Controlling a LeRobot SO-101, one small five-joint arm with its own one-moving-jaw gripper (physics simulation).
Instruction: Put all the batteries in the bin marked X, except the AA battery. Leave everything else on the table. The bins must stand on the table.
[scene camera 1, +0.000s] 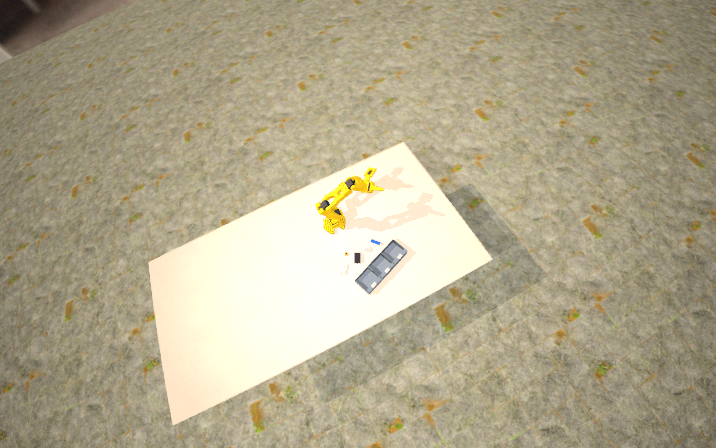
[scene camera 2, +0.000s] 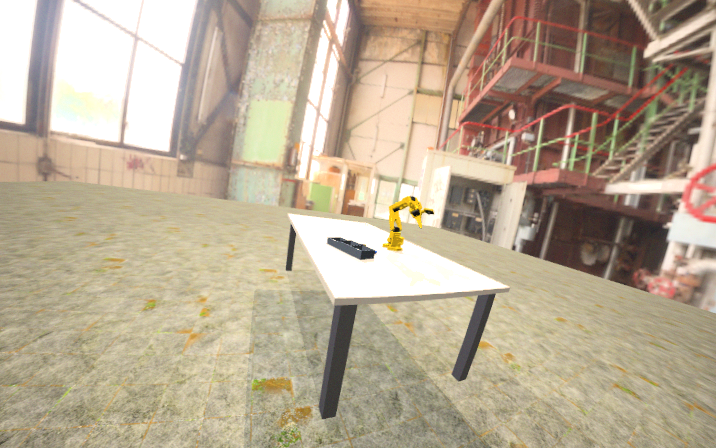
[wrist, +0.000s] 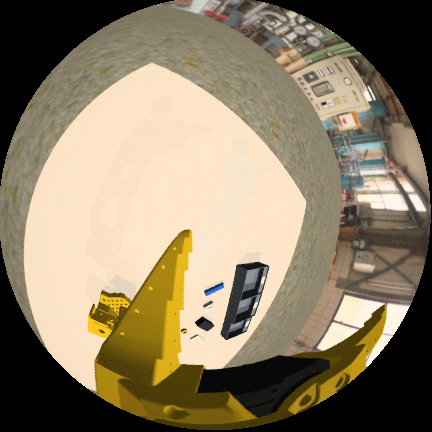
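Pixels of known places: hand, its tool point: (scene camera 1: 375, 188) (scene camera 2: 420, 227) (wrist: 191, 237); arm's base, origin of its link: (scene camera 1: 336, 227) (scene camera 2: 388, 248).
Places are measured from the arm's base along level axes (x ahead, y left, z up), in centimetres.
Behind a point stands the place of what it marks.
Note:
My yellow gripper (scene camera 1: 378, 179) @(x -0.8, y 22.3, z 16.8 cm) (scene camera 2: 426, 219) @(x -0.8, y 22.3, z 16.8 cm) (wrist: 286, 268) is wide open and empty, high above the table and away from the small objects. A blue cylinder (scene camera 1: 375, 241) @(x 15.9, y 13.1, z 1.4 cm) (wrist: 214, 289) @(x 15.7, y 13.2, z 1.3 cm) lies near one end of the bins. A small grey-white piece (scene camera 1: 368, 248) @(x 17.3, y 8.7, z 1.2 cm) (wrist: 208, 305) @(x 16.7, y 8.5, z 1.1 cm), a black block (scene camera 1: 357, 257) @(x 19.0, y 2.3, z 1.8 cm) (wrist: 204, 324) @(x 18.2, y 2.7, z 1.7 cm), a tiny brass-coloured piece (scene camera 1: 346, 254) @(x 15.0, y -1.5, z 0.8 cm) (wrist: 184, 330) @(x 14.4, y -0.9, z 0.8 cm) and a faint whitish piece (scene camera 1: 344, 269) @(x 21.0, y -5.3, z 0.8 cm) (wrist: 197, 338) @(x 20.0, y -4.5, z 0.7 cm) lie near it. The dark row of three bins (scene camera 1: 374, 260) @(x 23.9, y 8.3, z 2.2 cm) (scene camera 2: 345, 250) @(x 30.8, y 13.5, z 1.1 cm) (wrist: 235, 300) @(x 22.6, y 11.6, z 2.6 cm) stands on the table; its white labels are unreadable. Battery types are too small to tell.
The pale table (scene camera 1: 237, 316) @(x 18.1, y -57.4, z 0.0 cm) (scene camera 2: 401, 280) @(x 20.2, y 44.0, z 0.0 cm) (wrist: 100, 165) @(x -15.2, y 24.6, z 0.0 cm) bears the arm and all these objects. The arm's yellow base (scene camera 1: 333, 221) @(x 0.2, y -0.2, z 7.4 cm) (scene camera 2: 393, 241) @(x 1.1, y 4.8, z 5.2 cm) (wrist: 107, 315) @(x -3.8, y 2.2, z 4.5 cm) stands near the small objects. Arm shadows fall across the table.

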